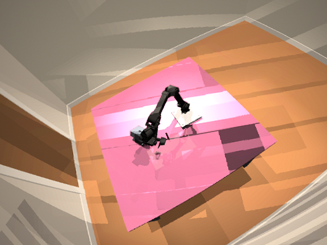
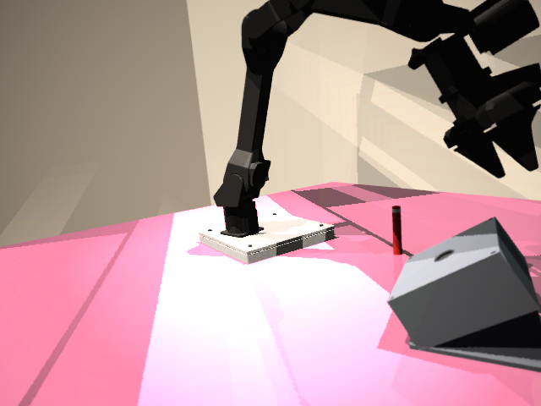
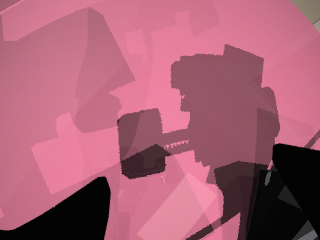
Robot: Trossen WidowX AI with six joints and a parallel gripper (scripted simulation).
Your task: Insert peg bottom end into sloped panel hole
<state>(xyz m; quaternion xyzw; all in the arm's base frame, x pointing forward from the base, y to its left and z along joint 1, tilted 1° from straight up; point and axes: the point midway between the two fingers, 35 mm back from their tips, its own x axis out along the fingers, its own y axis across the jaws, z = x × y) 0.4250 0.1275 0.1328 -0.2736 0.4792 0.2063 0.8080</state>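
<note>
The red peg lies 160 mm behind my gripper tip, 40 mm to the right of it and 70 mm below it. From my gripper tip the other things lie so: grey sloped panel (10 mm ahead, 210 mm to the right, 80 mm below).
</note>
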